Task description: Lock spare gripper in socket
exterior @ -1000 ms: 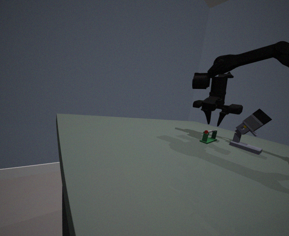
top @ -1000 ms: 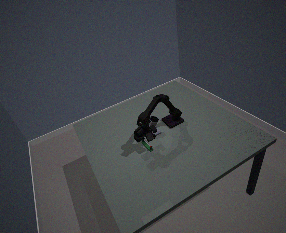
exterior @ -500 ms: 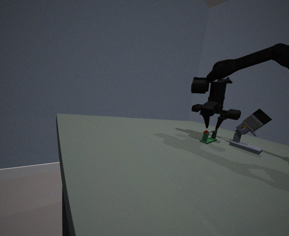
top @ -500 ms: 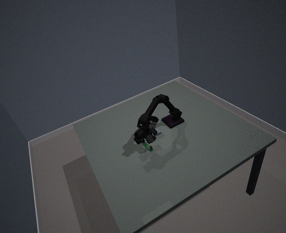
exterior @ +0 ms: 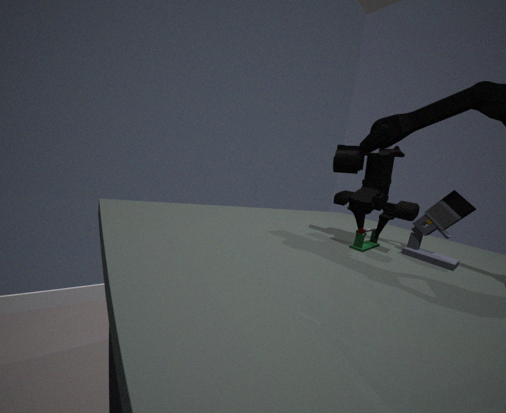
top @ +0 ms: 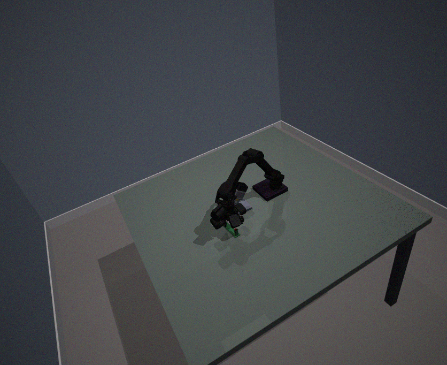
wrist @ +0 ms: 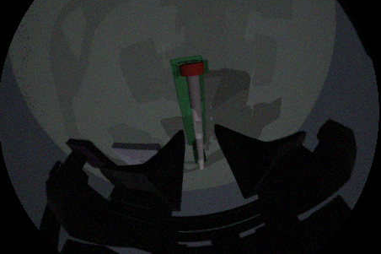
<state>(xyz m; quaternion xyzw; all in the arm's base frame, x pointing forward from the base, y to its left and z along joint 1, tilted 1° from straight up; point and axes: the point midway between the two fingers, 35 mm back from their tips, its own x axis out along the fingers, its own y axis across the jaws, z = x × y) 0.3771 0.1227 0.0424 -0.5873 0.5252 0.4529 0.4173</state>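
Right now the green cradle is 1 cm to the left of my gripper tip and 1 cm below it. Also, from my gripper tip: grey mount 11 cm behind, 10 cm to the right, 2 cm above; then spare gripper 13 cm behind, 10 cm to the right, 9 cm above.
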